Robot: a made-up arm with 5 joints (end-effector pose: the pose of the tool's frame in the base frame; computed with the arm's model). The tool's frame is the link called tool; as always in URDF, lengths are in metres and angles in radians.
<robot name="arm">
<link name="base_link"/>
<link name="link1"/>
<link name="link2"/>
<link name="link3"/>
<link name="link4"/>
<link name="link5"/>
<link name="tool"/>
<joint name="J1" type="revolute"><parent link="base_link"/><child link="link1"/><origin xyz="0.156 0.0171 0.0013" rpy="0 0 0"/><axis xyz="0 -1 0"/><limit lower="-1.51" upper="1.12"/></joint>
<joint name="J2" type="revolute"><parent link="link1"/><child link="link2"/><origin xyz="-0.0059 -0.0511 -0.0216" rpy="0 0 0"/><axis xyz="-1 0 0"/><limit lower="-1.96" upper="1.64"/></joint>
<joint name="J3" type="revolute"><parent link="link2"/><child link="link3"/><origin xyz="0.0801 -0.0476 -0.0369" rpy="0 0 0"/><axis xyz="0 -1 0"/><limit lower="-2.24" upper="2.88"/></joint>
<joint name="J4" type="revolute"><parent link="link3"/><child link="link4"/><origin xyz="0.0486 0.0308 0.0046" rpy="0 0 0"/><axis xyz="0.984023 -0.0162 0.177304"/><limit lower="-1.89" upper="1.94"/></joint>
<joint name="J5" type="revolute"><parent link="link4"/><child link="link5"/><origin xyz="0.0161 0.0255 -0.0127" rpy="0 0 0"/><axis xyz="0.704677 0.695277 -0.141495"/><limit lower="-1.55" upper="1.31"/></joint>
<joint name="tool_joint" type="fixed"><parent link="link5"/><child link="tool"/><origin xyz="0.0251 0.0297 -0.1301" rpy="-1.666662 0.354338 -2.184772"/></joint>
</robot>
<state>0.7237 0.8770 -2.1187 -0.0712 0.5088</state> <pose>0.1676 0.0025 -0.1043 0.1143 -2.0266 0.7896</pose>
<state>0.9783 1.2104 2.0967 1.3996 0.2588</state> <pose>0.2922 -0.0192 -0.0809 -1.4832 -0.6495 -0.6426</pose>
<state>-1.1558 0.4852 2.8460 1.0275 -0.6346</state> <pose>0.1144 0.0775 0.0262 0.3401 0.0628 0.0123</pose>
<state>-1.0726 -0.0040 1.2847 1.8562 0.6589</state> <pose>0.1073 0.0258 0.0392 -0.2273 1.7165 1.3425</pose>
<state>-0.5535 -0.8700 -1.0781 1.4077 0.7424</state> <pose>0.3247 0.0274 -0.0268 -0.6579 -1.5368 -1.8045</pose>
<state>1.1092 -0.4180 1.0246 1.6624 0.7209</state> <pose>0.1142 0.0292 -0.0137 -0.8150 -0.0996 0.7147</pose>
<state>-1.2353 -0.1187 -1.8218 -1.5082 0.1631</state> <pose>0.0412 -0.1791 -0.0264 2.5246 -0.3276 -0.8739</pose>
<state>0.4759 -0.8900 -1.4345 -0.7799 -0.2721</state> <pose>0.2247 0.0279 -0.1870 -1.6365 1.1828 -0.7593</pose>
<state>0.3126 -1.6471 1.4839 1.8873 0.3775</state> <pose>0.0901 -0.0277 0.0443 0.7597 -0.4400 1.0852</pose>
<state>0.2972 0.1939 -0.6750 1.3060 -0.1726</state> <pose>0.3298 0.0857 -0.0766 0.0162 2.2921 -0.3276</pose>
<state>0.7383 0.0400 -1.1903 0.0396 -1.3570</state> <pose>0.3963 -0.0801 -0.1136 -0.8620 0.5860 -1.7424</pose>
